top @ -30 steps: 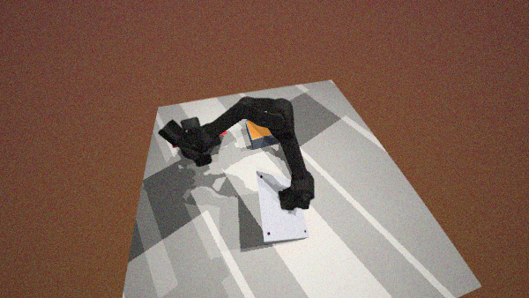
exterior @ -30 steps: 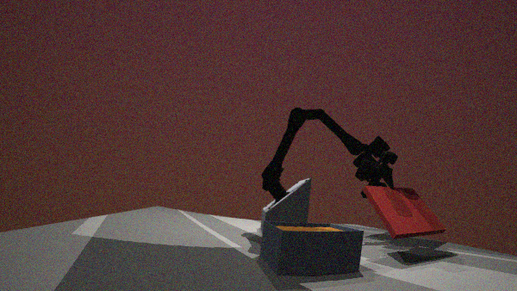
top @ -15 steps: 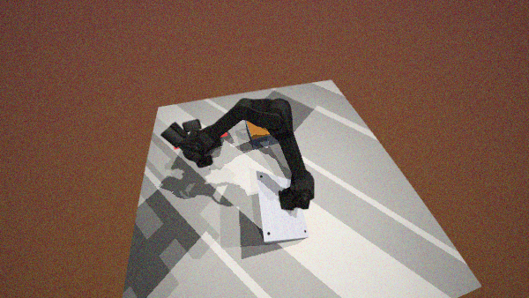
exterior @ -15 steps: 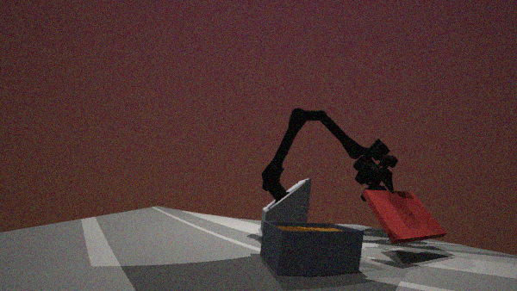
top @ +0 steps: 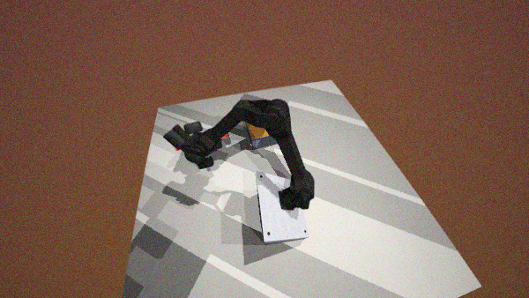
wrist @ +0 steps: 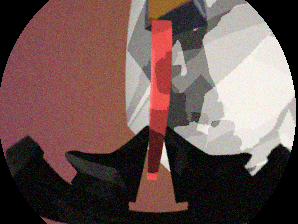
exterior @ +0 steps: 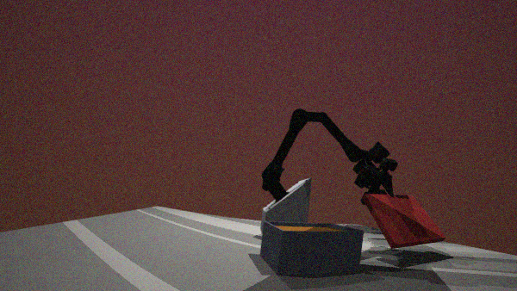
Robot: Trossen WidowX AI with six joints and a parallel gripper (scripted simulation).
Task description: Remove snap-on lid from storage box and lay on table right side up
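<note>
The lid is 60 mm below my gripper tip, 60 mm ahead of it and 10 mm to the left of it. Also, from my gripper tip: storage box (300 mm to the right, 130 mm ahead, 120 mm below).
</note>
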